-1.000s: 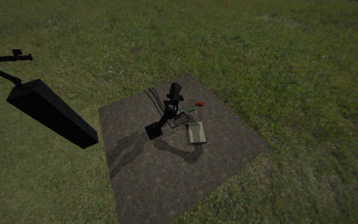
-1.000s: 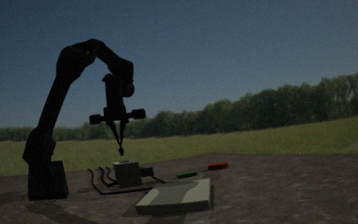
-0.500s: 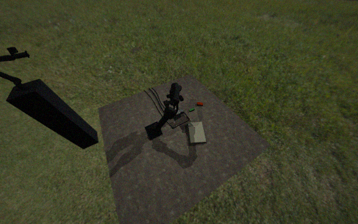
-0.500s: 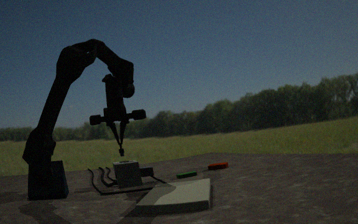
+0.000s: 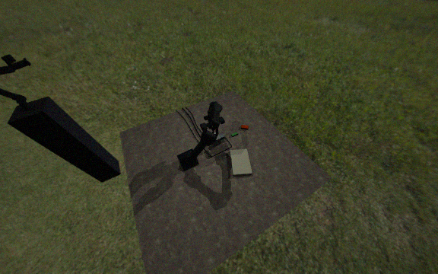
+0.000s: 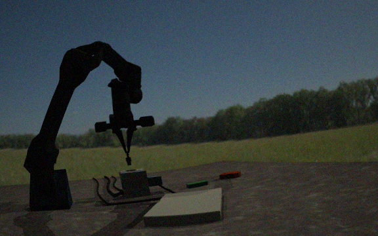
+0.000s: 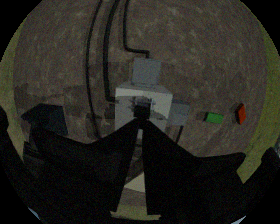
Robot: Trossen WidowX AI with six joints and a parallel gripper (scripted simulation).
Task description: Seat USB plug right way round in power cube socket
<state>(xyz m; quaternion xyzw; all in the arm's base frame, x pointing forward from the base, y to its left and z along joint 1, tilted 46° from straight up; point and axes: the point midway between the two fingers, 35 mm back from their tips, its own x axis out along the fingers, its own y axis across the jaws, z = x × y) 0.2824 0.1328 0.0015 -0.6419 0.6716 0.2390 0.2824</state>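
Now: gripper tip 20 mm above the dark USB plug. From my gripper tip the other things lie so: green piece 190 mm ahead, 40 mm to the right, 120 mm below; then flat pale slab 70 mm ahead, 290 mm to the right, 120 mm below; then orange piece 320 mm ahead, 20 mm to the right, 120 mm below.
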